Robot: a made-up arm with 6 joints. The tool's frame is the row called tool.
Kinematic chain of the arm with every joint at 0, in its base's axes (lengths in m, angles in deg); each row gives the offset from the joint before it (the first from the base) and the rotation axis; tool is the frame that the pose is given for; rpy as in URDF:
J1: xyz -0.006 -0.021 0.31 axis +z
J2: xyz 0.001 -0.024 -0.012 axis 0.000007 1 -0.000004
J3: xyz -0.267 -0.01 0.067 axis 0.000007 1 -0.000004
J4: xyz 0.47 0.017 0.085 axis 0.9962 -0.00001 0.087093
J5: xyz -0.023 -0.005 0.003 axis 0.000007 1 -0.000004
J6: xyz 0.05 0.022 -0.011 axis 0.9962 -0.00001 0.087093
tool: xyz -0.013 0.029 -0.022 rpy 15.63 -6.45 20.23
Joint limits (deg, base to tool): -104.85..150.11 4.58..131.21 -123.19..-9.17 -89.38..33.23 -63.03..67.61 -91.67..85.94
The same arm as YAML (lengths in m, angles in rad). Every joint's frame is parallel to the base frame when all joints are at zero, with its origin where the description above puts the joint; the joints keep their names.
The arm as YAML. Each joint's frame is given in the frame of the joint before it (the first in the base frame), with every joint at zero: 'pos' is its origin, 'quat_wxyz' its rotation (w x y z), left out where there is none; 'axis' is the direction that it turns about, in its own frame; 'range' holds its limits. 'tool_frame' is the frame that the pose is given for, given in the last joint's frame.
length_unit: m
angle_unit: rad
joints:
  - joint: J1
    pos: [-0.006, -0.021, 0.31]
    axis: [0.0, 0.0, 1.0]
    range: [-1.83, 2.6199]
  - joint: J2
    pos: [0.001, -0.024, -0.012]
    axis: [0.0, 1.0, 0.0]
    range: [0.0799, 2.29]
  - joint: J3
    pos: [-0.267, -0.01, 0.067]
    axis: [0.0, 1.0, 0.0]
    range: [-2.1501, -0.16]
  - joint: J4
    pos: [0.47, 0.017, 0.085]
    axis: [0.9962, 0.0, 0.0871]
    range: [-1.56, 0.58]
  - joint: J5
    pos: [-0.023, -0.005, 0.003]
    axis: [0.0, 1.0, 0.0]
    range: [-1.1001, 1.18]
  - joint: J6
    pos: [0.05, 0.022, -0.011]
    axis: [0.9962, 0.0, 0.0871]
    range: [-1.5999, 1.4999]
tool_frame:
  pos: [-0.013, 0.029, -0.022]
  quat_wxyz: [0.972426, 0.143438, -0.031026, 0.181248]

